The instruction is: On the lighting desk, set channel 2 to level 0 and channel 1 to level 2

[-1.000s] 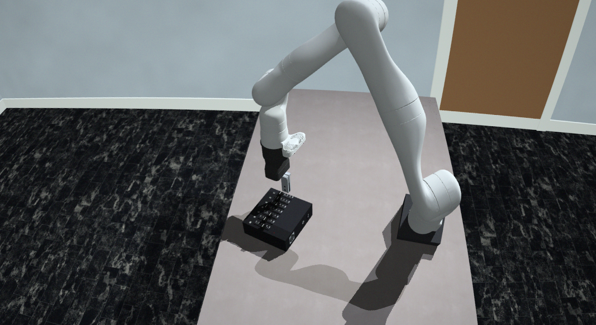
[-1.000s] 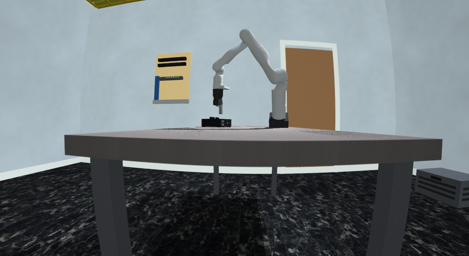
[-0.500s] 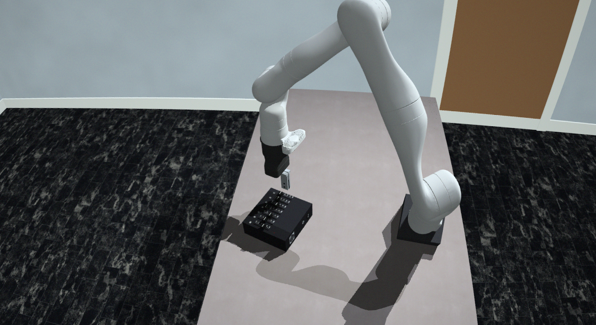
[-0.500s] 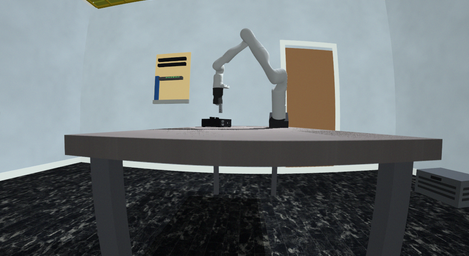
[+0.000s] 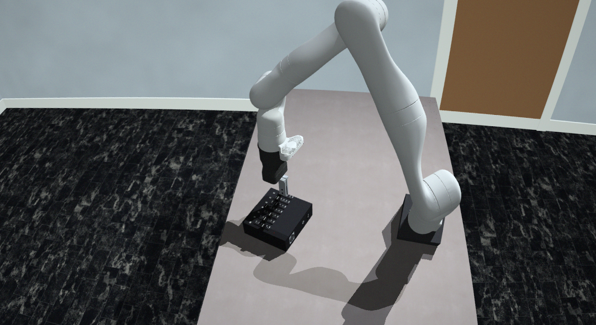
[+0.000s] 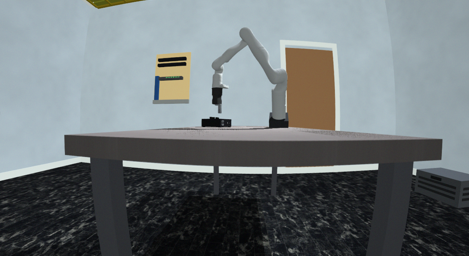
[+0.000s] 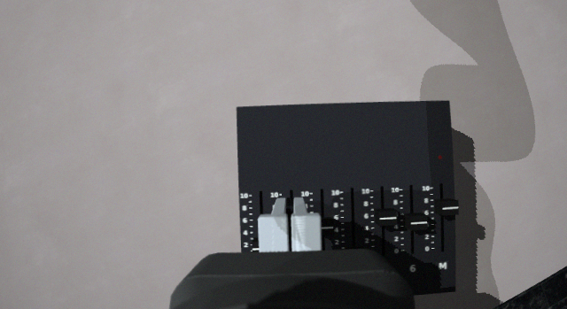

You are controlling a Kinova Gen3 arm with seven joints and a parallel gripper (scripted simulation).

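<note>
Now: the channel 2 cap 20 mm ahead of my hand and 50 mm below it. The rest, counted from my hand: channel 3 cap (20 mm ahead, 20 mm to the left, 50 mm below); channel 4 cap (50 mm ahead, 40 mm to the left, 50 mm below); channel 1 cap (20 mm ahead, 30 mm to the right, 50 mm below).
</note>
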